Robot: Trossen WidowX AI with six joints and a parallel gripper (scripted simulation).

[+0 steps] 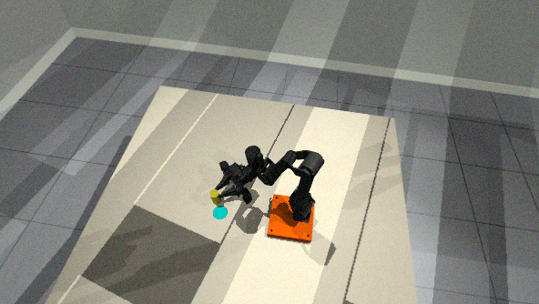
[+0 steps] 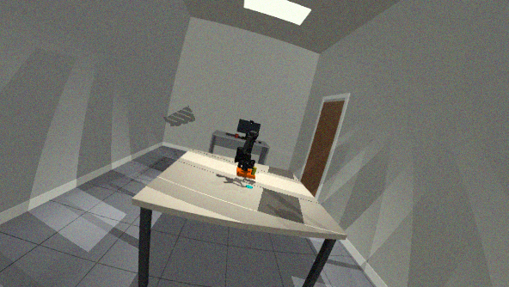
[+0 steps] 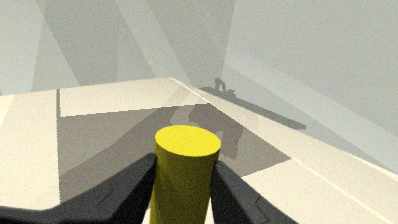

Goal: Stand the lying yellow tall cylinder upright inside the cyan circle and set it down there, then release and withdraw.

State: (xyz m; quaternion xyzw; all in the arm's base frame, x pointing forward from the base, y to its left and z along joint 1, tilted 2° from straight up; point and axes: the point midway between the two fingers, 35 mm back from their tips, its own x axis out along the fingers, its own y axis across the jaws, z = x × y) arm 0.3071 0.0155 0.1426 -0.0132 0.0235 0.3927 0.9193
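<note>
Right now my gripper tip is 160 mm above the cyan circle. From my gripper tip the other things lie so: yellow tall cylinder 20 mm below.
</note>
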